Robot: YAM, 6 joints.
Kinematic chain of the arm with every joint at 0, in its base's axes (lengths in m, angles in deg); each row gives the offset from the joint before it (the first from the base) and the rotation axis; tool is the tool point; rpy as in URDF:
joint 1: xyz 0 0 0.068 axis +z
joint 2: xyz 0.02 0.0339 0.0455 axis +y
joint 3: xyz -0.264 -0.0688 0 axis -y
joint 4: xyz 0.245 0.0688 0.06 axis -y
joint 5: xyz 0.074 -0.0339 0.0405 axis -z
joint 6: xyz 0.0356 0 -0.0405 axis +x
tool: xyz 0 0 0 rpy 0 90 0
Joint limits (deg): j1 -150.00..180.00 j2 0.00..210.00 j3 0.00..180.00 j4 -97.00..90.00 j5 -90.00..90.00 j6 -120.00..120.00
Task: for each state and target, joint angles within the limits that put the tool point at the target. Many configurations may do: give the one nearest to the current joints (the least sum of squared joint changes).
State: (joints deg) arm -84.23 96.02 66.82 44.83 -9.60 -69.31
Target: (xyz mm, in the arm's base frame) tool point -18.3 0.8 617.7
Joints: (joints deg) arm -81.33 49.28 87.80 54.56 30.32 -69.31
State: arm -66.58 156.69 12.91 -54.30 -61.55 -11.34
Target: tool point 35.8 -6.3 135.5
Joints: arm -72.70 163.05 1.24 -80.13 -65.16 -11.34
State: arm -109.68 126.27 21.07 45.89 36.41 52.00
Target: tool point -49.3 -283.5 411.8
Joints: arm -95.82 76.10 56.88 58.98 34.81 52.00
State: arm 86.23 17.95 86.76 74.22 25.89 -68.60
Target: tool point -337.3 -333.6 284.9
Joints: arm 40.73 0.00 112.07 90.00 66.74 -68.60
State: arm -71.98 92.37 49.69 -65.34 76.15 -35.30
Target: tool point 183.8 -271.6 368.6
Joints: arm -49.87 91.43 90.16 -48.69 75.75 -35.30
